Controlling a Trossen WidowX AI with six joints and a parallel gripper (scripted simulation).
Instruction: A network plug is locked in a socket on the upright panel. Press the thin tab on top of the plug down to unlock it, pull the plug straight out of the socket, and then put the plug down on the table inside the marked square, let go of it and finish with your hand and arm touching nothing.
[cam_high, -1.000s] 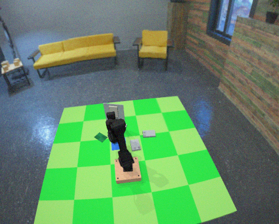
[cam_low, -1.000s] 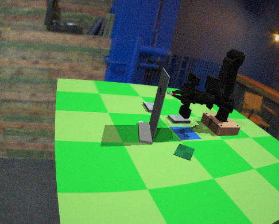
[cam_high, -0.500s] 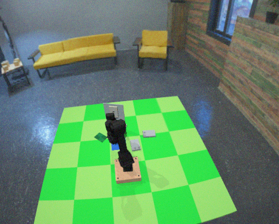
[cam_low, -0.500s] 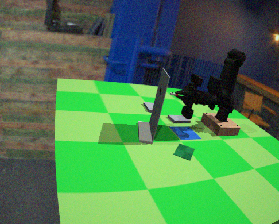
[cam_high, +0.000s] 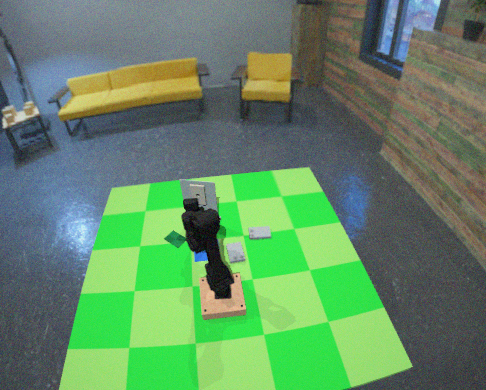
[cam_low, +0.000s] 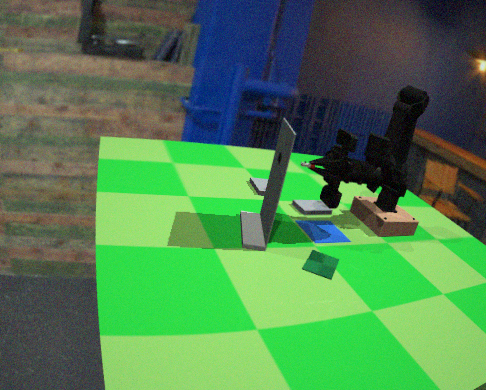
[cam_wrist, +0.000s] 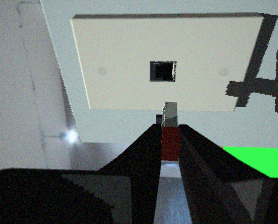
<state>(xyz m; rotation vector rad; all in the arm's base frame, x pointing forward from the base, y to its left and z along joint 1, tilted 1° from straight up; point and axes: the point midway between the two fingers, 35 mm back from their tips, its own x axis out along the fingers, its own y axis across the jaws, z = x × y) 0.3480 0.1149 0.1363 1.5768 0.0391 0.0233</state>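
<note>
Right now my gripper tip is 19 cm above the blue square, 12 cm past it and 4 cm to the left of it. The rest, counted from my gripper tip: network plug: right at my gripper tip; grey panel: 7 cm below, 7 cm ahead, 2 cm to the right.
</note>
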